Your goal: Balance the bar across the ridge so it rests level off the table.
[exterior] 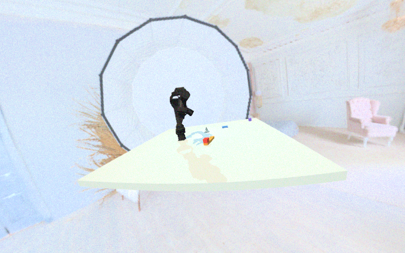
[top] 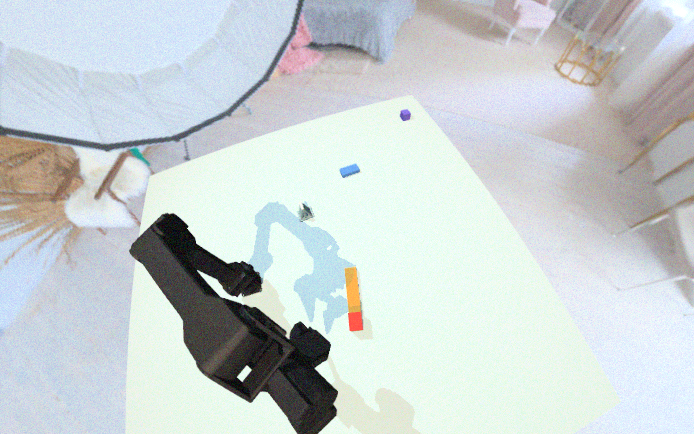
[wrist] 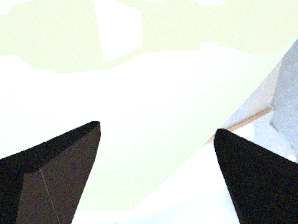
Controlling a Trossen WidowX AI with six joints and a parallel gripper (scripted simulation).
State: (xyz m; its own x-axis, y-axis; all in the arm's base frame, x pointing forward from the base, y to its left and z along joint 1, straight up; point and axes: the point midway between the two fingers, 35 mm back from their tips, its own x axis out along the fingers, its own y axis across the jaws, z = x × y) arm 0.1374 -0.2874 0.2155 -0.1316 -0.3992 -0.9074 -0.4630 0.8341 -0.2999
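Now: gripper tip 9 cm short of the grey-green ridge, 48 cm to the right of it and 13 cm above it. The rest, counted from my gripper tip: blue block (28 cm ahead, 60 cm to the left, 18 cm below); then purple cube (61 cm ahead, 80 cm to the left, 17 cm below).
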